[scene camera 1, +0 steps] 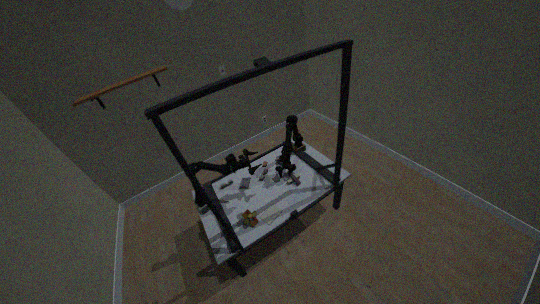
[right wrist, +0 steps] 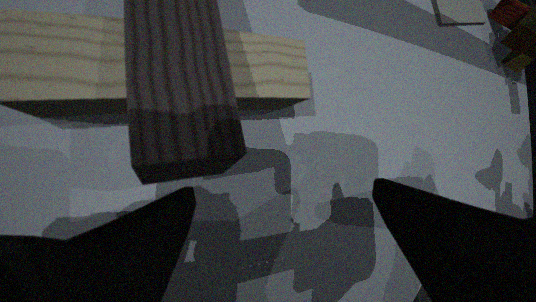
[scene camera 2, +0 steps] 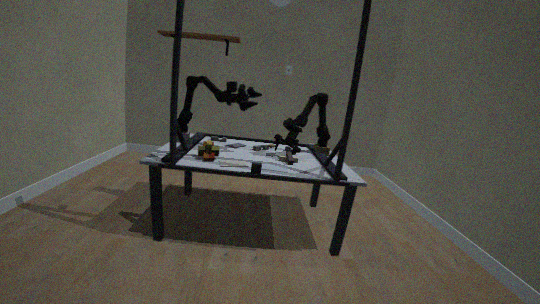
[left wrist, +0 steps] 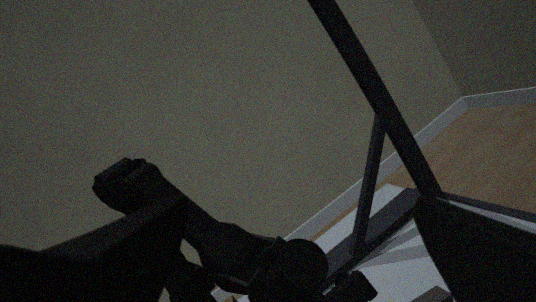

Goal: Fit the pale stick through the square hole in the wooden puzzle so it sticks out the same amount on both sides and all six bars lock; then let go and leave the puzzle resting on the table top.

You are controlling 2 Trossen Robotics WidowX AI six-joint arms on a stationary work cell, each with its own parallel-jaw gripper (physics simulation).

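Frame: origin at the left arm's base, x back, y right, z up, level; metres.
Where they show: left gripper, fingertip midpoint: [scene camera 1: 259, 158] [scene camera 2: 259, 98] [left wrist: 302, 207]; right gripper, fingertip midpoint: [scene camera 1: 285, 177] [right wrist: 284, 192] [scene camera 2: 280, 154]; left arm's base, link origin: [scene camera 1: 202, 203] [scene camera 2: 182, 131]; right arm's base, link origin: [scene camera 1: 298, 145] [scene camera 2: 322, 146].
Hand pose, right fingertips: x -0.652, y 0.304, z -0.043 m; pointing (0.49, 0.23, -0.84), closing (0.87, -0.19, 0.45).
Each offset is from my right fingertips to the top centre of the thing. "*": to the spot under its first point.
The puzzle of orange, yellow and green bars [scene camera 1: 248, 218] [scene camera 2: 208, 151] [right wrist: 515, 40] rests on the white table; its hole cannot be made out. A pale wooden stick {* dx +0.005, dy +0.061, dz +0.007 m} [right wrist: 270, 60] lies on the table in the right wrist view, with a dark brown bar {dx -0.034, dy +0.080, dz +0.036 m} [right wrist: 177, 85] [scene camera 2: 288, 155] across its top. My right gripper [right wrist: 284, 192] [scene camera 2: 287, 146] is open and empty, low over the table beside the dark bar's near end. My left gripper [scene camera 2: 258, 99] [left wrist: 302, 207] is open and empty, raised high above the table, well away from the puzzle.
A pale flat panel {dx +0.317, dy +0.155, dz -0.017 m} [scene camera 2: 234, 163] [right wrist: 462, 10] lies near the puzzle. A grey flat piece {dx +0.260, dy -0.251, dz -0.016 m} [scene camera 1: 244, 183] [scene camera 2: 235, 145] and small loose objects {dx +0.093, dy -0.180, dz +0.007 m} [scene camera 1: 263, 173] lie toward the back. A dark frame [scene camera 1: 345, 100] [scene camera 2: 176, 85] [left wrist: 375, 90] rises over the table.
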